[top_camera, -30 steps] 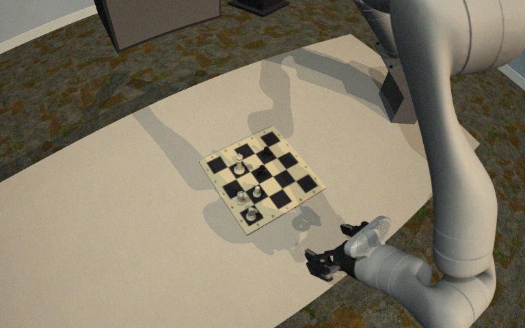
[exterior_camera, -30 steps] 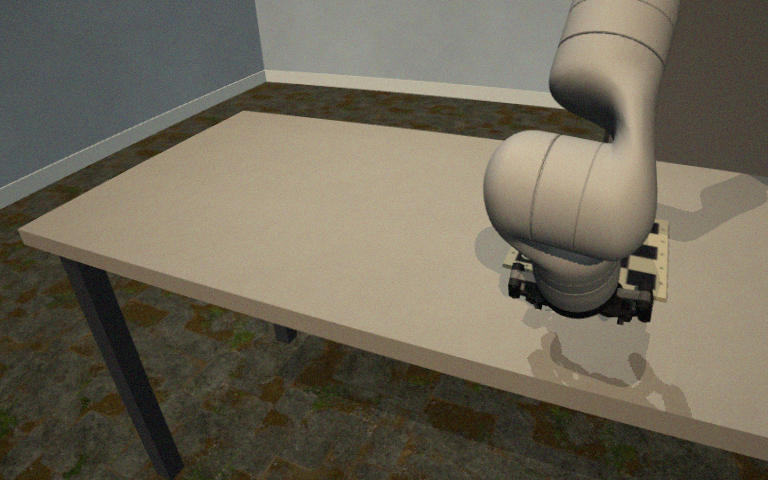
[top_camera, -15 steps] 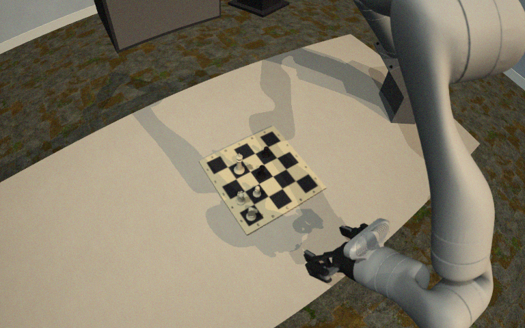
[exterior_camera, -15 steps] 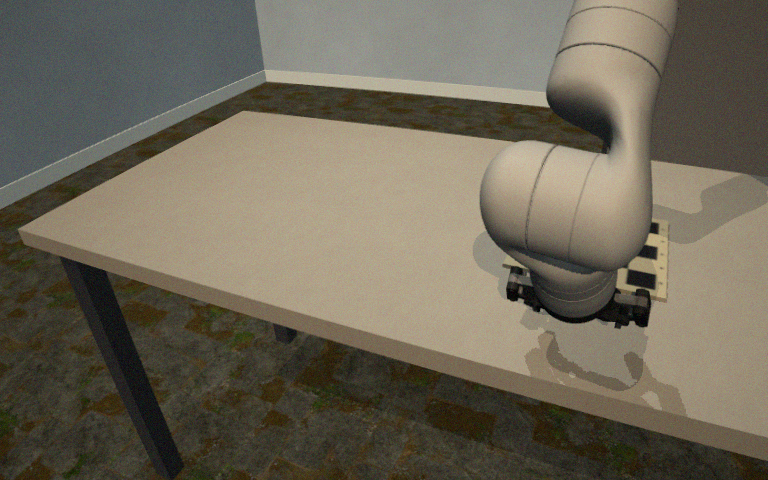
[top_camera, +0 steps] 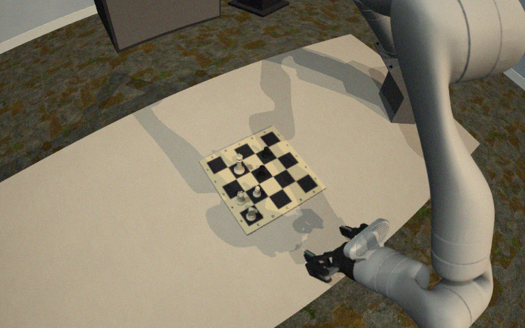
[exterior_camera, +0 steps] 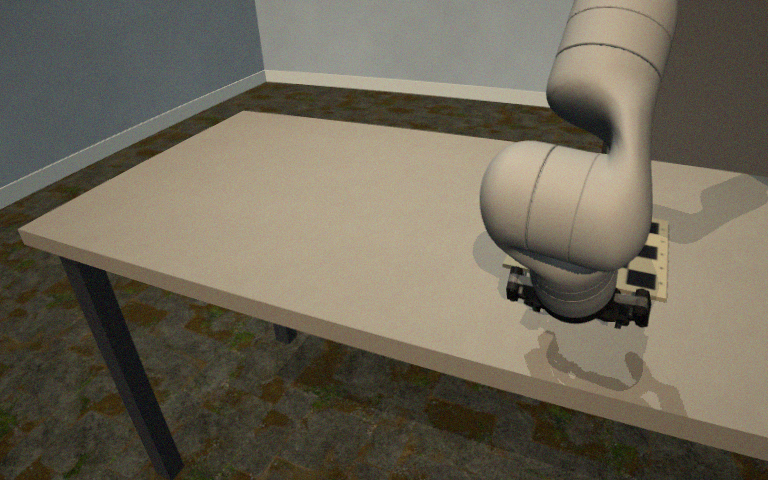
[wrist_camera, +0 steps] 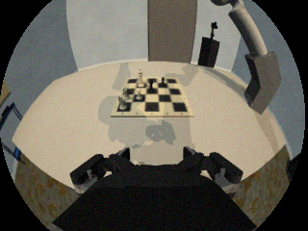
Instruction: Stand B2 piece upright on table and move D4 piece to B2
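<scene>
The black pawn lies 11 cm behind my hand, 24 cm to the right of it and 2 cm below it. Round my hand: chessboard: 7 cm behind, 21 cm to the right, 4 cm below; then white king: 4 cm behind, 26 cm to the right; then white pawn: 2 cm behind, 19 cm to the right, 2 cm below.
</scene>
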